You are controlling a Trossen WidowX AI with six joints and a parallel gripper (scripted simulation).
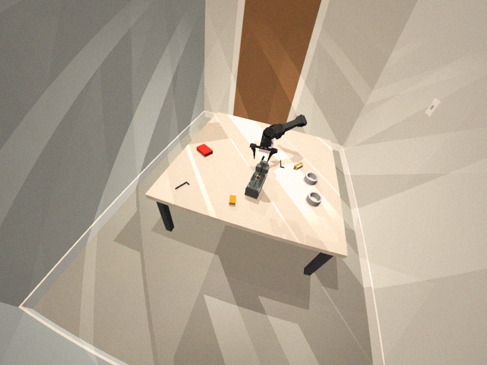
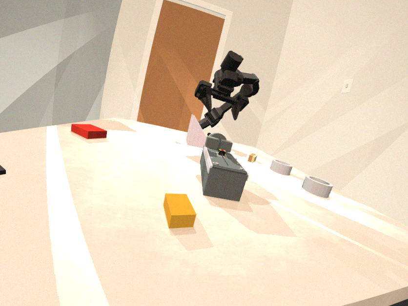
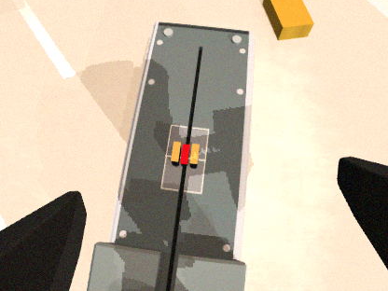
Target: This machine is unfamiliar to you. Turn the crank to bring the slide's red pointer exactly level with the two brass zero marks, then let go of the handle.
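Now: gripper tip 140 mm past the dark brown crank handle, 90 mm above it and 10 mm to the right of it. Round my gripper tip: red pointer (110 mm below, 40 mm ahead, 10 mm to the left); then yellow block (240 mm ahead, 180 mm below, 110 mm to the right); then tan block (320 mm to the left, 270 mm behind, 170 mm below).
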